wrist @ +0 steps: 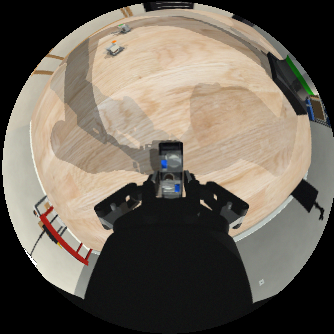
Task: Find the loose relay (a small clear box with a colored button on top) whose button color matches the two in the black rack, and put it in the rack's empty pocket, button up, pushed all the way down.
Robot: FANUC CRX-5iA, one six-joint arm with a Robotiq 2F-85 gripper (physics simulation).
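Observation:
The black rack (171, 145) is upright in view just ahead of my gripper, partly hidden by it. A clear relay with a blue button (164, 163) sits in the rack. Another clear relay with a blue button (177, 188) shows nearer, in the space between my fingertips. My gripper (171, 175) is open, with one finger on each side of this nearer relay and not gripping it. How deep that relay sits is hidden. Two loose relays lie far off at the upper left: one with an orange button (114, 48) and one with a green button (122, 29).
The wooden table top (150, 75) carries broad shadows. A black object (287, 85) with a green strip (300, 75) stands at the right edge. A red frame (65, 242) shows at the lower left beyond the table edge. A flat black piece (305, 194) shows at the right edge.

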